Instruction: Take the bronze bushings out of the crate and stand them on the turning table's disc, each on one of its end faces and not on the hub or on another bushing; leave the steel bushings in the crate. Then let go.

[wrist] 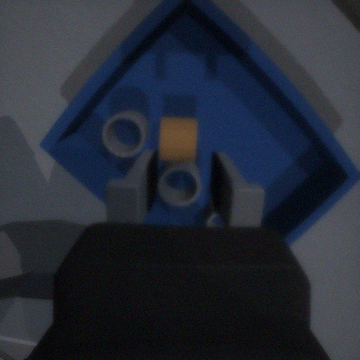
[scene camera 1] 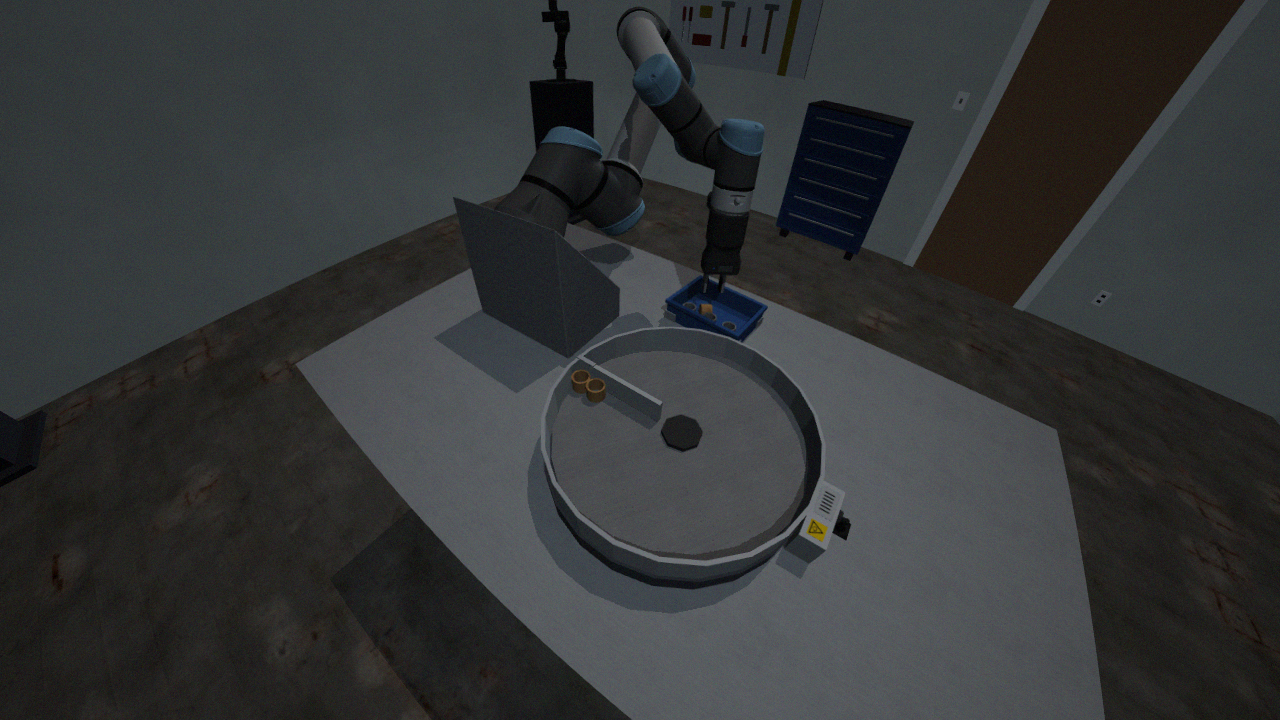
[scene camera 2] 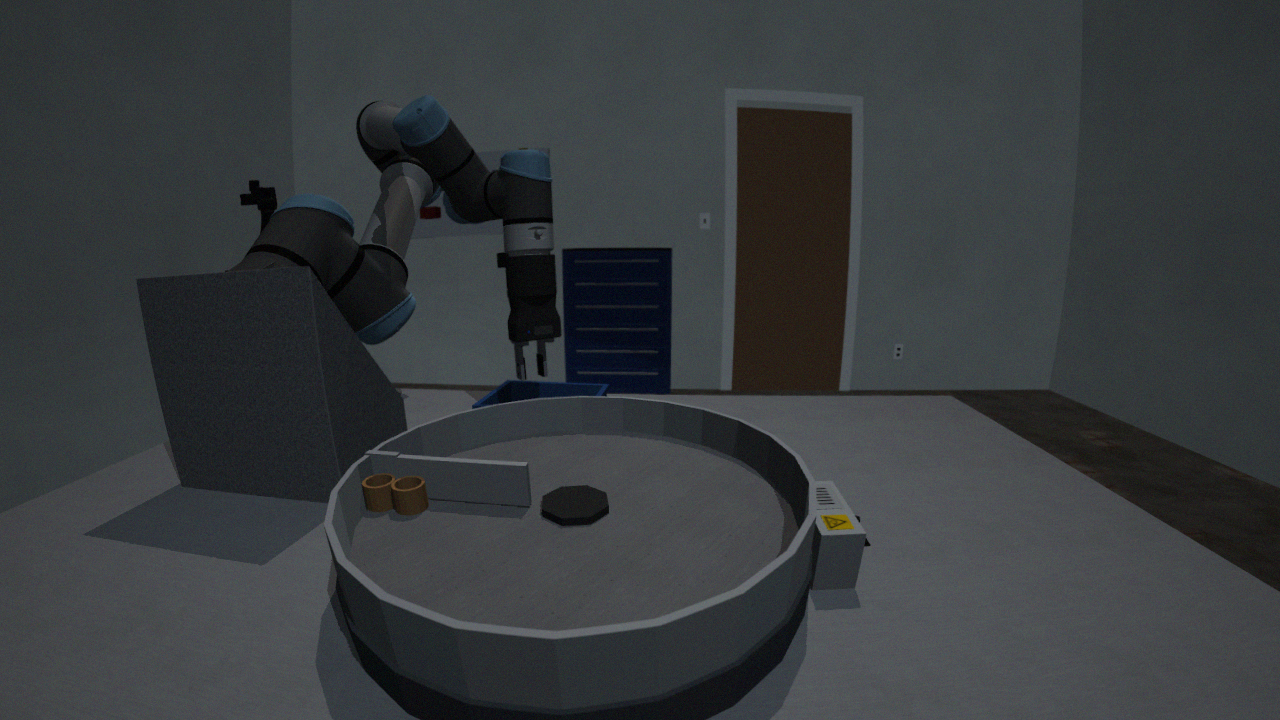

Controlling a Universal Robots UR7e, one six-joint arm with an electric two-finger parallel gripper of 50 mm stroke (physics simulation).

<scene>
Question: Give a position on a blue crate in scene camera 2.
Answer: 512, 390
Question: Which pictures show my gripper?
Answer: The wrist view, scene camera 1 and scene camera 2: all of them.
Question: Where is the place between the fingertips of my gripper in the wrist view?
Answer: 183, 169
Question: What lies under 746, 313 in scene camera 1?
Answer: A blue crate.
</scene>
